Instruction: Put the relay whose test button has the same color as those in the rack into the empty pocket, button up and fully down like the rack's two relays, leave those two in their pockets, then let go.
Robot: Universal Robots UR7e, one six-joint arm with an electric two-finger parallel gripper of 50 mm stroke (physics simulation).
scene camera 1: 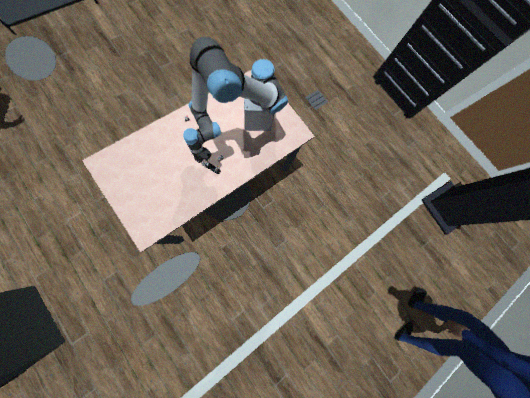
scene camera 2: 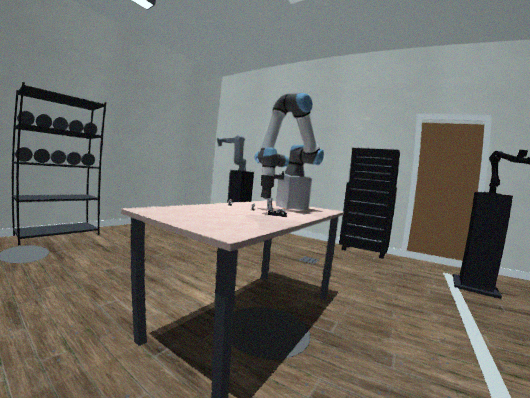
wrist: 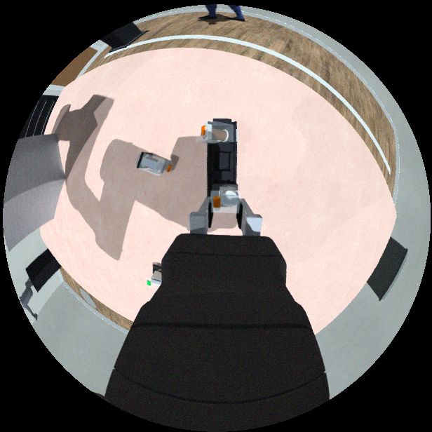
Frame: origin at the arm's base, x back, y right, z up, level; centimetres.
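Where they show: gripper, fingertip midpoint: (scene camera 1: 205, 163) (scene camera 2: 269, 209); arm's base, link origin: (scene camera 2: 294, 175).
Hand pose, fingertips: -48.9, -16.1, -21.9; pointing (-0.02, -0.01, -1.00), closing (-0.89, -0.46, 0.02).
Things, the pixels of their top centre, and the offset from my fingertips, as dx, dy, dz. Level surfaces: height alone.
- dark rack, top centre: (scene camera 2: 277, 211) +2.7, -4.3, -0.9
- green-button relay, top centre: (scene camera 2: 230, 199) (scene camera 1: 185, 116) +3.4, +36.4, +1.2
- pink table, surface height: dz -3.2
The dark rack (wrist: 223, 172) (scene camera 2: 280, 214) lies on the table. One relay with an orange button (wrist: 215, 133) stands in its far pocket; the middle pocket is empty. My gripper (wrist: 224, 206) (scene camera 2: 270, 210) is shut on a clear relay with an orange button (wrist: 228, 198), at the rack's near end in the wrist view. The fingers and the held relay cover that end, so its height and seating there cannot be told. Another orange-button relay (wrist: 153, 163) (scene camera 1: 220, 157) (scene camera 2: 253, 206) is on the table left of the rack. A green-button relay (wrist: 156, 274) (scene camera 1: 187, 119) (scene camera 2: 230, 202) is farther off, partly hidden in the wrist view.
The grey robot pedestal (scene camera 1: 258, 118) (scene camera 2: 294, 193) stands on the pink table (scene camera 1: 120, 175) (scene camera 2: 190, 220). The arm's shadow falls over the loose orange-button relay. The table's front edge runs past the rack's far end. A person (scene camera 1: 450, 335) stands off beyond the white floor line.
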